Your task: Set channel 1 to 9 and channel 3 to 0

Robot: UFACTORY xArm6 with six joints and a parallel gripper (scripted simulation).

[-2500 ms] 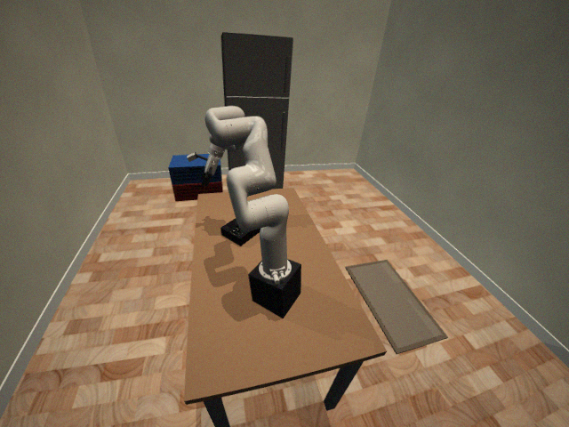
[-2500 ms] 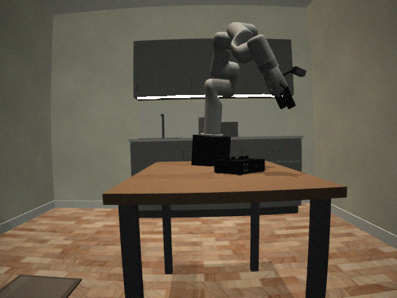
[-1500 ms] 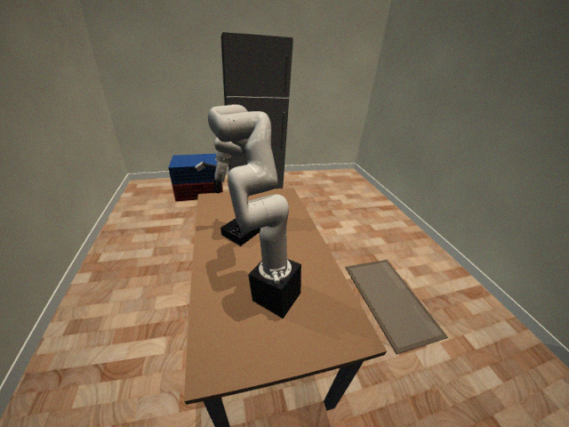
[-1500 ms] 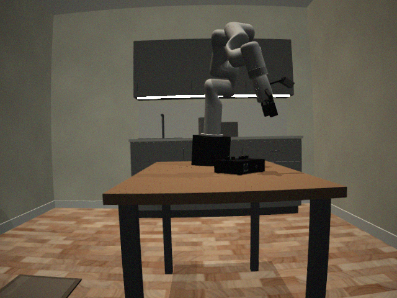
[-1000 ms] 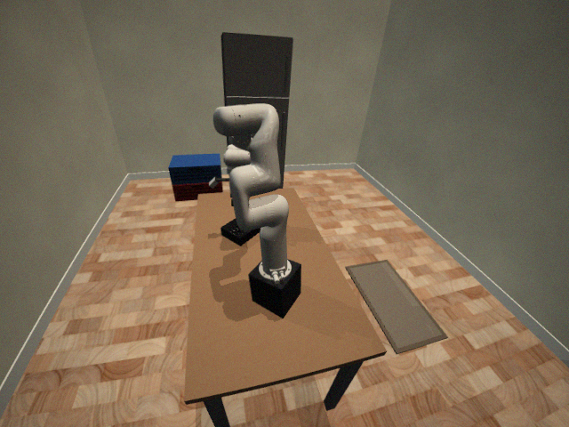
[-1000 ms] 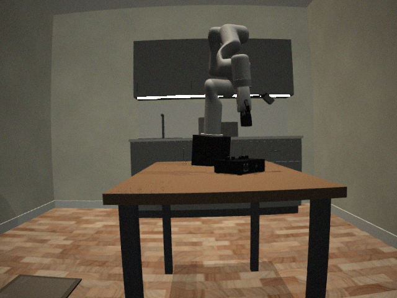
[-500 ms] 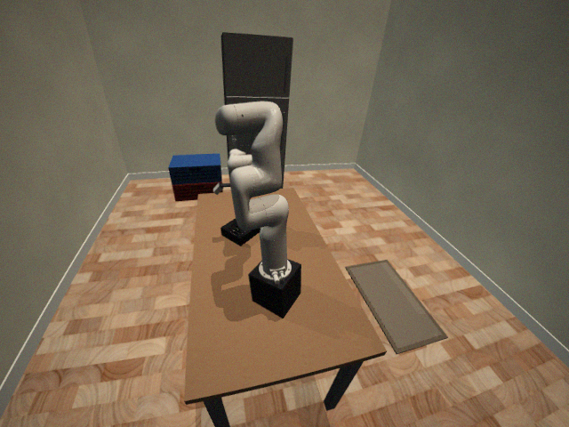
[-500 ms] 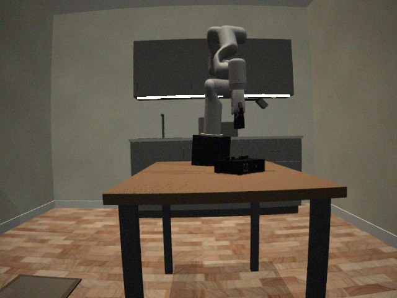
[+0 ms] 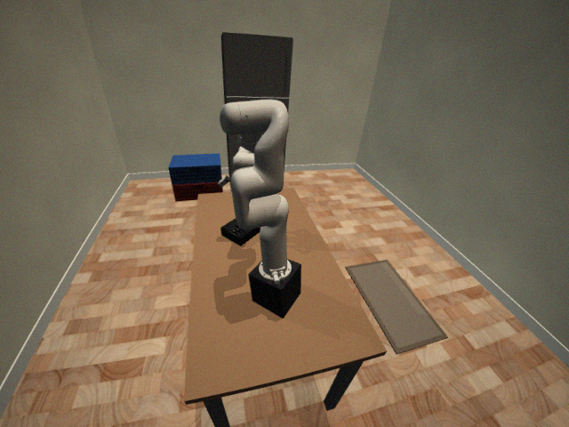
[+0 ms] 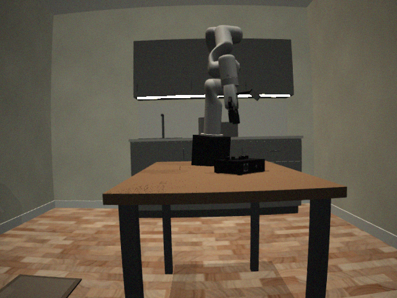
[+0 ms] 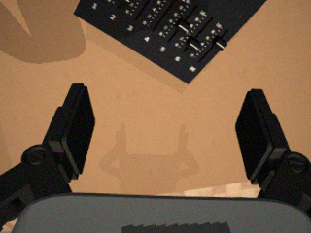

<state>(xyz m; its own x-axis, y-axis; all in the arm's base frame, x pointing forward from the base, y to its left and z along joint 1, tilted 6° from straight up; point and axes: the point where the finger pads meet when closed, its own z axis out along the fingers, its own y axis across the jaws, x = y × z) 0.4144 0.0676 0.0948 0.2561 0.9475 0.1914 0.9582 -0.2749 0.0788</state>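
The fader cap is 15 cm below my hand, 6 cm to the left of it and 4 cm behind it.
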